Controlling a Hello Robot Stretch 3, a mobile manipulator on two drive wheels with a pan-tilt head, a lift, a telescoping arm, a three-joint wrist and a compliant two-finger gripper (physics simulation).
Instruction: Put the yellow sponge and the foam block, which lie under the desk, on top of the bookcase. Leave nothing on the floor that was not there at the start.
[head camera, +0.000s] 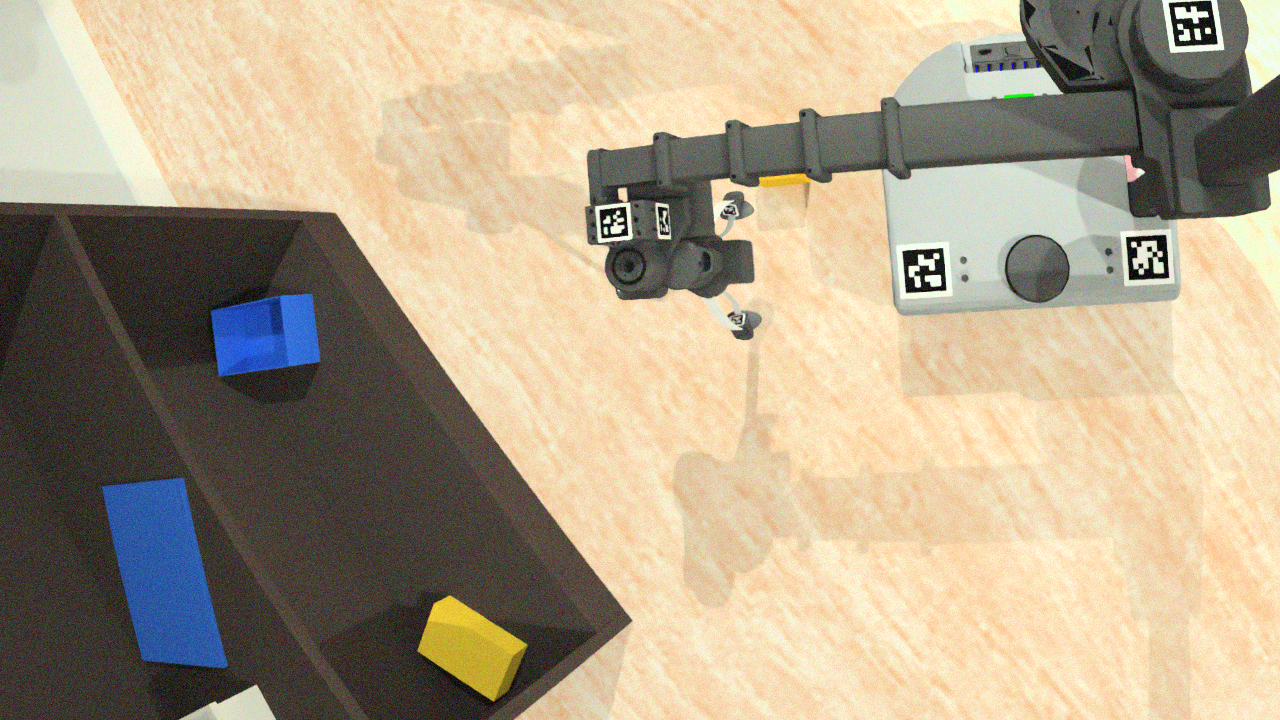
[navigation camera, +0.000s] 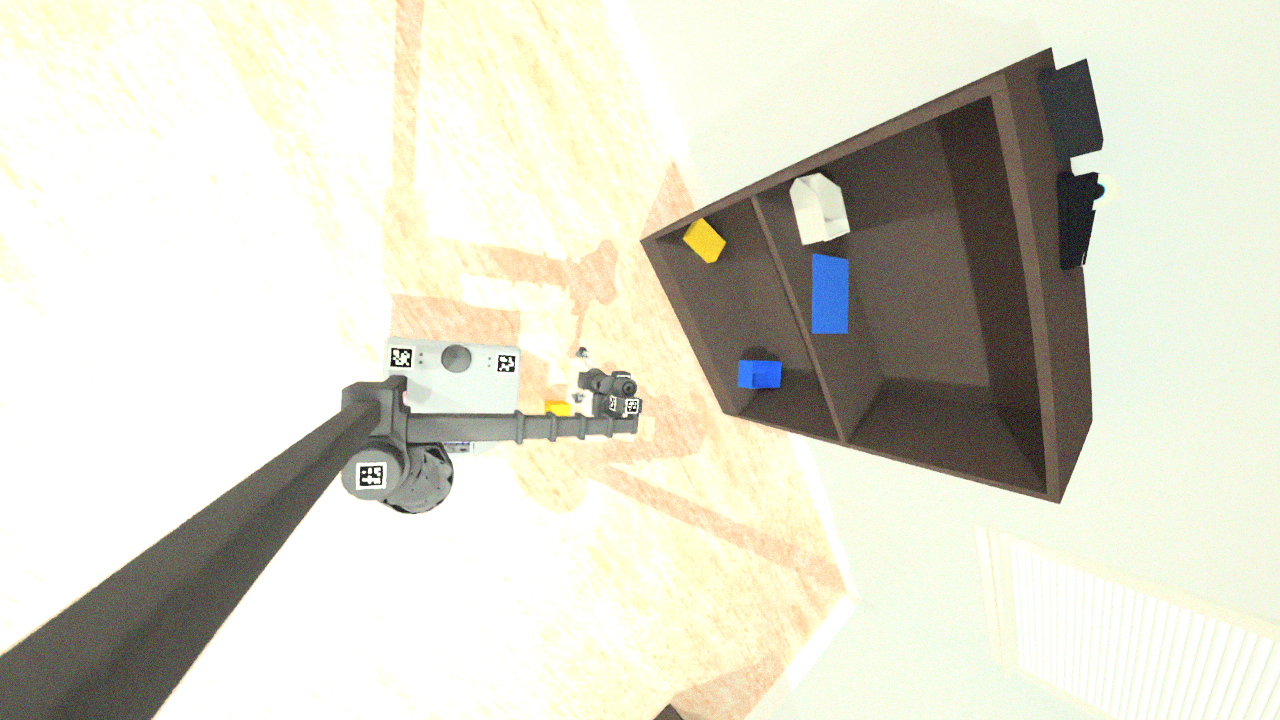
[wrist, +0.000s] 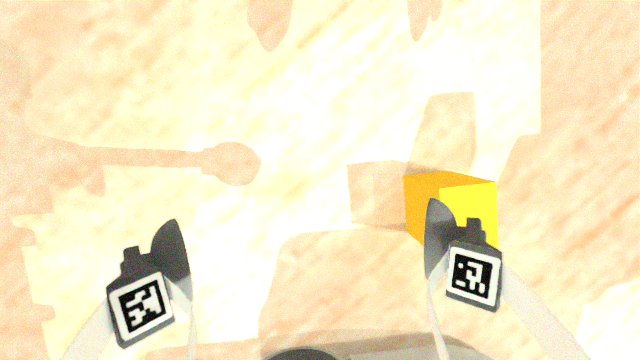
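Observation:
A yellow block, which looks like the yellow sponge, stands on the floor between the base and the gripper, partly hidden by the arm in the head view. My gripper points down, open, with nothing between its fingers. In the wrist view its right finger overlaps the block, which lies beyond that finger and outside the gap. The dark bookcase stands apart from the gripper. I cannot make out the foam block or a whole desk.
The bookcase holds a blue bin, a yellow block, a blue panel and a white box. Dark items are at its top. A dark corner shows at the bottom edge.

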